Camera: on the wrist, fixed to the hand. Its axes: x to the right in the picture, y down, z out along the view.
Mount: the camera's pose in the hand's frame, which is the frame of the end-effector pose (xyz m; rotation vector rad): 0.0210 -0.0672 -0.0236 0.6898 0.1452 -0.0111
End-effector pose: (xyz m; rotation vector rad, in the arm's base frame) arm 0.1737 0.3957 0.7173 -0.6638 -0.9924 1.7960
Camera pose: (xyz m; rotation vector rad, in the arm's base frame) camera 0.2155 0.4379 0.7618 -0.3401 -0.2361 1.8882
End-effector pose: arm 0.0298 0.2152 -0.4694 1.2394 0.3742 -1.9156
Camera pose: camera -0.0104 0.2625 -0.5102 1.8182 -0.2402 -2.0402
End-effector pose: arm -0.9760 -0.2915 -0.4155 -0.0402 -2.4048 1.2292
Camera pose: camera -0.9744 -0.3095 -0.3435 0.0896 -1.7478 1.9041
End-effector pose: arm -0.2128 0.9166 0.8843 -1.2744 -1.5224 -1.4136
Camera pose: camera -0.2857 0.9027 0.8879 -0.7220 -1.7017 -0.8353
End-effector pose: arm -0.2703 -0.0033 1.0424 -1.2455 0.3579 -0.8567
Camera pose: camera -0.2972 -0.0393 1.1015 -0.5483 0.1448 -0.9730
